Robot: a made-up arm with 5 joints. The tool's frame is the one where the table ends. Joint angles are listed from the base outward.
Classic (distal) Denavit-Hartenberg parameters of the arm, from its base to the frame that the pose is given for. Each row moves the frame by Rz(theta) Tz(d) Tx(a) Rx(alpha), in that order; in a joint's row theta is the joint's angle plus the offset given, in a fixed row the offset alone. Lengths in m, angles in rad.
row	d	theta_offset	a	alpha
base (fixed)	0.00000	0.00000	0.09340	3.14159
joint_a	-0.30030	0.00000	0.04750	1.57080
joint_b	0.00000	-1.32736	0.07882	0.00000
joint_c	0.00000	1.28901	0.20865	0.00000
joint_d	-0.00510	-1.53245	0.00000	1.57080
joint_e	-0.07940	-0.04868	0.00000	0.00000
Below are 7 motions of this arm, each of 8 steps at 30 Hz.
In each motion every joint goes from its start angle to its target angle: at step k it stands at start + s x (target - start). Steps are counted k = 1, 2, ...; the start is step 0. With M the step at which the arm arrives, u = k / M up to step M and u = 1 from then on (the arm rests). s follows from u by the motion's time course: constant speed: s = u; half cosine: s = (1 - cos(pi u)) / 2; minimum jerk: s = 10 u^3 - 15 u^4 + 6 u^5.
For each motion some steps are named. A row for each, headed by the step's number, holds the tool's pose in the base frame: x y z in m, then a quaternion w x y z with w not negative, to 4 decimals.
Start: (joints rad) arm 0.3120 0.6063 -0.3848 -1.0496 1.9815
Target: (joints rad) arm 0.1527 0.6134 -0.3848 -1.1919 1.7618
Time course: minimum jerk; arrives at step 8
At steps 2, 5, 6, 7, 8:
2: 0.4408 -0.1111 0.3734 0.2464 -0.8339 -0.4215 0.2574
5: 0.4451 -0.0752 0.3764 0.2233 -0.7904 -0.5243 0.2247
6: 0.4456 -0.0653 0.3772 0.2167 -0.7759 -0.5519 0.2158
7: 0.4457 -0.0603 0.3776 0.2132 -0.7680 -0.5657 0.2112
8: 0.4457 -0.0594 0.3777 0.2126 -0.7666 -0.5682 0.2104

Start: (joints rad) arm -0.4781 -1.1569 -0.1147 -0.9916 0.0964
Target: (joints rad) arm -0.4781 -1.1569 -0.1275 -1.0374 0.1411
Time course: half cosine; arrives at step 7
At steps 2, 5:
2: 0.0843 -0.0105 0.6107 0.3323 -0.1966 0.9180 0.0909
5: 0.0809 -0.0122 0.6092 0.3474 -0.1825 0.9143 0.1003

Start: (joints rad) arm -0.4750 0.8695 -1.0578 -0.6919 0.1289
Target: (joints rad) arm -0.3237 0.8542 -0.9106 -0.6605 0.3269
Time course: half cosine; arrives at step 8
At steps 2, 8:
2: 0.4322 0.1592 0.4382 0.3360 0.1602 -0.9231 0.0970
8: 0.4602 0.1177 0.4081 0.3955 0.0207 -0.9100 0.1228

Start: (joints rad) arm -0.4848 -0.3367 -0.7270 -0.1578 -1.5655
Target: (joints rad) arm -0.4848 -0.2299 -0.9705 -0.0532 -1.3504
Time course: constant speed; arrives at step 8
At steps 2, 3, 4, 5, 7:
2: 0.2344 0.0685 0.6430 0.1458 0.8411 -0.5136 -0.0870
3: 0.2322 0.0673 0.6447 0.1453 0.8344 -0.5250 -0.0840
4: 0.2300 0.0662 0.6462 0.1447 0.8275 -0.5364 -0.0811
5: 0.2277 0.0650 0.6477 0.1440 0.8205 -0.5476 -0.0782
7: 0.2231 0.0626 0.6505 0.1425 0.8060 -0.5699 -0.0725

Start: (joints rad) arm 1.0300 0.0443 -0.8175 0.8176 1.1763
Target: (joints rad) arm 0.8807 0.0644 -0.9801 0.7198 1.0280
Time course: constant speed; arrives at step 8
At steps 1, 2, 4, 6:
1: 0.2432 -0.2488 0.5286 0.7113 -0.6125 -0.3431 0.0348
2: 0.2464 -0.2438 0.5334 0.7007 -0.6152 -0.3598 0.0343
4: 0.2522 -0.2334 0.5428 0.6790 -0.6189 -0.3935 0.0333
6: 0.2572 -0.2226 0.5521 0.6567 -0.6203 -0.4277 0.0323

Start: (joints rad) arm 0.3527 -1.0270 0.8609 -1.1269 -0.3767
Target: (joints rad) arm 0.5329 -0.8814 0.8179 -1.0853 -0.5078
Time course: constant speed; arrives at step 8
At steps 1, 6, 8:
1: 0.2970 -0.0857 0.4728 0.1352 0.0329 -0.9885 -0.0585
6: 0.2987 -0.1147 0.4620 0.1678 0.0176 -0.9813 -0.0929
8: 0.2981 -0.1266 0.4573 0.1791 0.0115 -0.9778 -0.1085

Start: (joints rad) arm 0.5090 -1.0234 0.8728 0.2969 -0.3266
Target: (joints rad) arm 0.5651 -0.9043 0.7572 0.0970 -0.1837
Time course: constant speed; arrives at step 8
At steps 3, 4, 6, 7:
3: 0.3314 -0.1454 0.3919 0.6669 -0.0708 -0.6773 -0.3025
4: 0.3312 -0.1475 0.3946 0.6609 -0.0803 -0.6852 -0.2955
6: 0.3308 -0.1519 0.3998 0.6483 -0.0998 -0.7004 -0.2815
7: 0.3304 -0.1540 0.4024 0.6418 -0.1098 -0.7076 -0.2745

